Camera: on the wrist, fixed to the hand. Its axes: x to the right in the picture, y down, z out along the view.
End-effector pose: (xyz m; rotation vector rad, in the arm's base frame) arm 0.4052 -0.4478 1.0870 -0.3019 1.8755 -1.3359
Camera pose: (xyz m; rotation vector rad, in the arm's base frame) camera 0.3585 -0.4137 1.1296 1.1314 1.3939 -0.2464
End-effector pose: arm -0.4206 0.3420 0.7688 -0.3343 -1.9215 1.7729
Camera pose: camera -0.3753 0.3864 0.8025 1.6915 0.9986 -1.7524
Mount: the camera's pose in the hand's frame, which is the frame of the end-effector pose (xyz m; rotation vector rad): -0.0096 -0.0346 -0.0622 0.0650 0.1256 1.6068
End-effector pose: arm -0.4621 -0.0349 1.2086 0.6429 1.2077 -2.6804
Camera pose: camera -0.4431 0.0338 1.1998 1.1045 0.2305 -1.2854
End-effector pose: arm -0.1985 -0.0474 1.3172 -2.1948 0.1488 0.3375
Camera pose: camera -0.1882 -0.0764 1.3821 -1.5506 1.9428 0.9919
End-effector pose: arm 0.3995 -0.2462 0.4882 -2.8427 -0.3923 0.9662
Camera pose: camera 0.4231 -0.2172 0.5495 2.1711 -1.7100 -0.6084
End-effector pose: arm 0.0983 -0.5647 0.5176 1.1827 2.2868 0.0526
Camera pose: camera 0.0463 -0.5799 0.5648 2.7062 0.8459 0.6274
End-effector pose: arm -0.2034 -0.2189 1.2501 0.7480 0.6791 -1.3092
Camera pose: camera -0.2403 -0.1668 1.2173 1.0492 -0.0191 0.1968
